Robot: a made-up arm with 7 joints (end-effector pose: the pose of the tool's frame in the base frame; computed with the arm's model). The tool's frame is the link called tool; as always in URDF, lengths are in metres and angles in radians. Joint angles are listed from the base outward.
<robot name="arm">
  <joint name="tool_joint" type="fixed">
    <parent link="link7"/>
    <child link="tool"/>
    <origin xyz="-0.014 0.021 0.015" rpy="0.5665 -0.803 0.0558"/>
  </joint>
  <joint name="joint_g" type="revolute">
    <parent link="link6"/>
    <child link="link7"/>
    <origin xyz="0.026 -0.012 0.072"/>
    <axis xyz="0 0 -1"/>
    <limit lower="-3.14" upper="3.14"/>
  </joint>
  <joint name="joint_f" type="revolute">
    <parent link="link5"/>
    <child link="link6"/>
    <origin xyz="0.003 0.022 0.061"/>
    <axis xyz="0 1 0"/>
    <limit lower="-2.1" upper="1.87"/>
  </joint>
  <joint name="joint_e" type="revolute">
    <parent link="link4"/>
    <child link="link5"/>
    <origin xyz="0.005 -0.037 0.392"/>
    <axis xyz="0 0 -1"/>
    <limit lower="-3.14" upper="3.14"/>
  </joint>
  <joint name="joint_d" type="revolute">
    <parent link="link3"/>
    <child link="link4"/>
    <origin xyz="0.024 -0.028 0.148"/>
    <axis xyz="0 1 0"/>
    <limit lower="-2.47" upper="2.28"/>
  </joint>
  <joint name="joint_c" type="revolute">
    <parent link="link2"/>
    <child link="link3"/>
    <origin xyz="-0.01 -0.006 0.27"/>
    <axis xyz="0 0 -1"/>
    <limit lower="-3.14" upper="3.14"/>
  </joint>
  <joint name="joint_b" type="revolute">
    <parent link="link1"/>
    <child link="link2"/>
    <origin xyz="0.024 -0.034 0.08"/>
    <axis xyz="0 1 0"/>
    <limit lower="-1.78" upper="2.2"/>
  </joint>
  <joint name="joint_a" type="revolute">
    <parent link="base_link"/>
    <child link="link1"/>
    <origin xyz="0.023 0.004 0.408"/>
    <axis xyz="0 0 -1"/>
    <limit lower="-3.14" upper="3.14"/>
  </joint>
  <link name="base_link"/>
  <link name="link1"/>
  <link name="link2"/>
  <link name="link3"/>
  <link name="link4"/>
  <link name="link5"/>
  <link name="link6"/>
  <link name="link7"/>
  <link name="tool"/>
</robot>
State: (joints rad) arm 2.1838 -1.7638 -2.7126 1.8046 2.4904 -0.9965 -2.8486
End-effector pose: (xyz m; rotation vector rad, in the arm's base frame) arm 0.2661 0.0013 -0.0346 0.6262 -2.5783 1.4439
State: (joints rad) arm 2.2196 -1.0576 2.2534 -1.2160 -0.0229 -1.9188 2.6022
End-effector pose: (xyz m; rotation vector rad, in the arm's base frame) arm 0.4835 0.0320 0.9228 1.5190 0.5148 -2.2214
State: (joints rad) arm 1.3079 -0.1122 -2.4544 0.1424 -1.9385 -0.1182 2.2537
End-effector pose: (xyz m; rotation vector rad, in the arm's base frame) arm 0.0194 0.1488 1.4359 0.7179 -0.2567 0.9907
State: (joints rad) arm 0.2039 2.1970 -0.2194 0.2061 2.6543 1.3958 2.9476
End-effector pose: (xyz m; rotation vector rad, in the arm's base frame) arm 0.6713 -0.2672 -0.0438 1.3096 -0.0980 -0.4984
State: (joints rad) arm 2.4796 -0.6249 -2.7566 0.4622 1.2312 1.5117 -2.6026
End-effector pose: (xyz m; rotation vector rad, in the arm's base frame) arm 0.5975 0.2069 1.0332 2.1779 -0.2548 -0.1517
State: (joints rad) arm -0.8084 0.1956 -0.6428 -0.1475 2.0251 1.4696 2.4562
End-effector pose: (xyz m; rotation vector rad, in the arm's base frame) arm 0.3131 0.0136 1.2880 -1.7985 0.5923 -1.2911
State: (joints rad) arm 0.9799 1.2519 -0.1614 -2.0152 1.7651 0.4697 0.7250
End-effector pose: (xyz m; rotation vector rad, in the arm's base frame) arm -0.1317 -0.2147 0.9707 -0.2358 1.0499 2.7199
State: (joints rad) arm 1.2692 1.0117 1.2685 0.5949 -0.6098 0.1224 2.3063
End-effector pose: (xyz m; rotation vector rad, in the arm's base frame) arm -0.1286 -0.8475 0.8622 1.4343 -1.7410 1.8995
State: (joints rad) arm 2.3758 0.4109 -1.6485 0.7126 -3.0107 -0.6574 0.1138
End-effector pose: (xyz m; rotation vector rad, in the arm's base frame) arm -0.0085 -0.5359 1.1916 -2.2170 0.7726 -1.6265
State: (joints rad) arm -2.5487 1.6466 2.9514 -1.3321 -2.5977 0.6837 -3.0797
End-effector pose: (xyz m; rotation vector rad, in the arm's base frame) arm -0.3924 0.2131 0.0007 0.3886 1.8001 -0.6518
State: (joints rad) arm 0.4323 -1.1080 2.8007 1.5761 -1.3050 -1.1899 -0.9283
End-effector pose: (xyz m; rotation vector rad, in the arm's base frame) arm -0.5659 0.1857 0.2051 0.5803 2.5086 0.6854
